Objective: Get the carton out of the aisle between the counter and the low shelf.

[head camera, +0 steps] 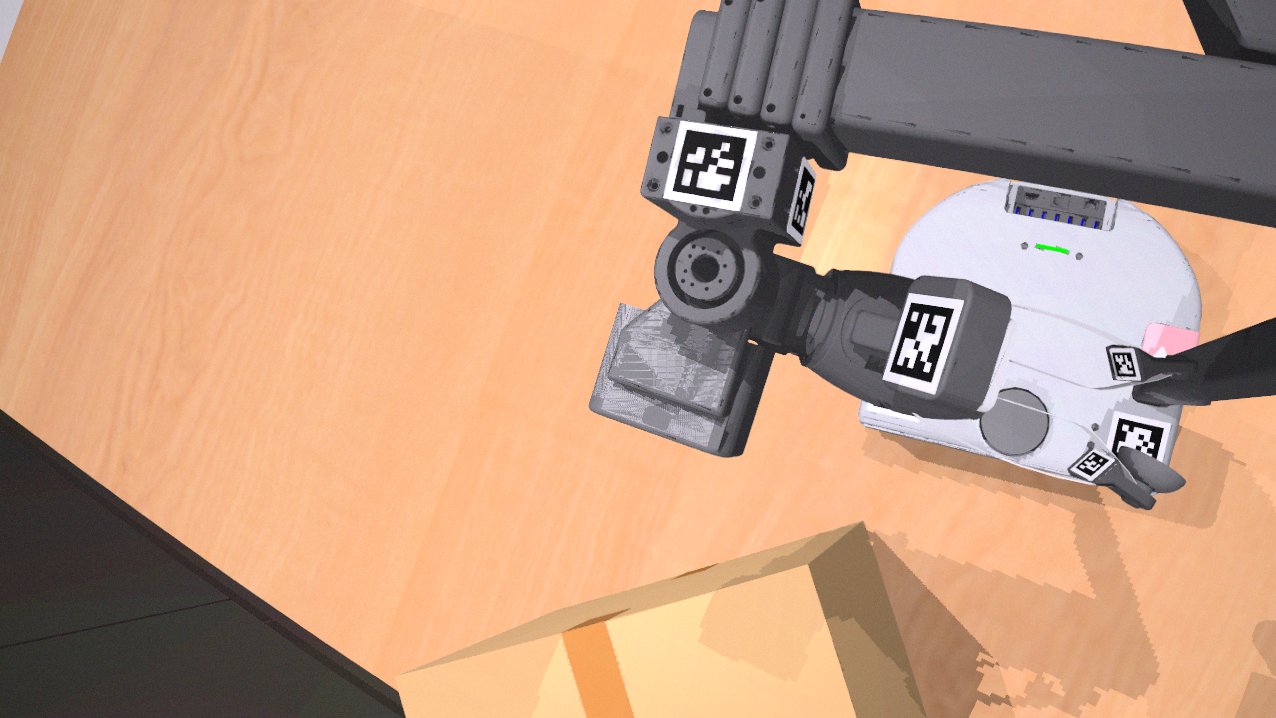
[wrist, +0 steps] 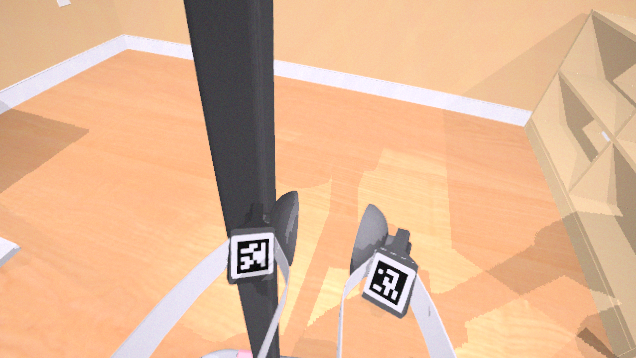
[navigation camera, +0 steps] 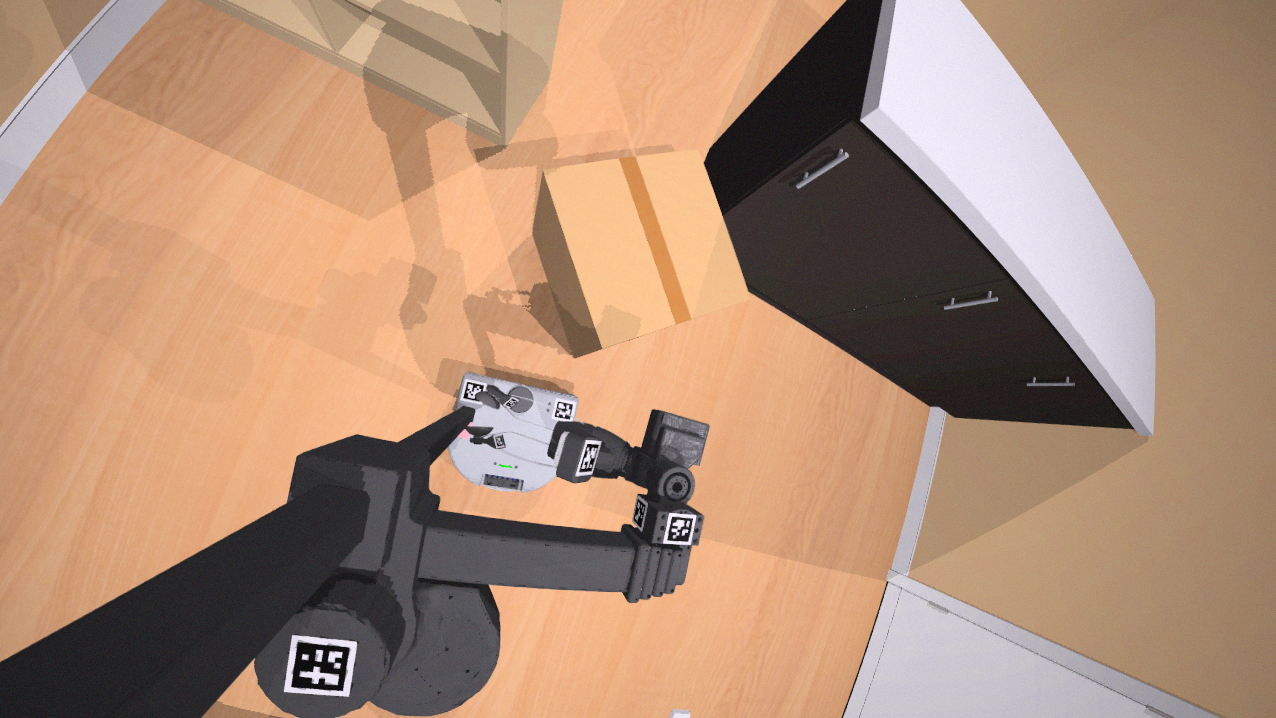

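Where they show: gripper, fingertip midpoint: [head camera: 1189, 441] [wrist: 329, 221] [navigation camera: 472, 410]; robot's base, link origin: [head camera: 1010, 418].
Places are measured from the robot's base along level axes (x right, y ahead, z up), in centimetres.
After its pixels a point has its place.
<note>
The brown carton [head camera: 713, 642] {y 26.4, x 21.6, z 40.6 cm} [navigation camera: 615, 250] {y 41.6, x 12.7, z 40.6 cm}, with an orange tape strip, stands on the floor at the near end of the gap between counter and low shelf. One side is close against the dark counter [head camera: 89, 571] {y 50.1, x 112.0, z 31.4 cm} [navigation camera: 847, 241] {y 57.8, x 68.0, z 60.6 cm}; whether they touch is unclear. The low shelf [navigation camera: 530, 71] {y 99.8, x -23.8, z 21.7 cm} [wrist: 555, 185] {y 95.8, x -95.3, z 3.8 cm} is tan; its near corner is a short way from the carton in the navigation view. My gripper [head camera: 1158, 428] {y -0.5, x -8.3, z 68.0 cm} [navigation camera: 482, 414] {y -0.5, x -8.3, z 68.0 cm} [wrist: 329, 221] {y -0.5, x -8.3, z 68.0 cm} is open and empty, folded back over my base beside the mast, apart from the carton. The wrist view does not show the carton.
My white base [head camera: 963, 258] {y -16.1, x 9.2, z 16.0 cm} [navigation camera: 522, 468] {y -18.9, x 4.8, z 16.0 cm} is near the carton's closest side. My arm [head camera: 1026, 116] {y -9.7, x 3.8, z 92.2 cm} [navigation camera: 526, 553] {y -9.7, x 0.5, z 92.2 cm} is retracted, with the wrist past the base's edge. A white cabinet [navigation camera: 1008, 642] {y -62.6, x 201.4, z 57.5 cm} stands at the lower right of the navigation view. My dark mast [wrist: 235, 100] {y -6.6, x -11.6, z 73.3 cm} crosses the wrist view.
</note>
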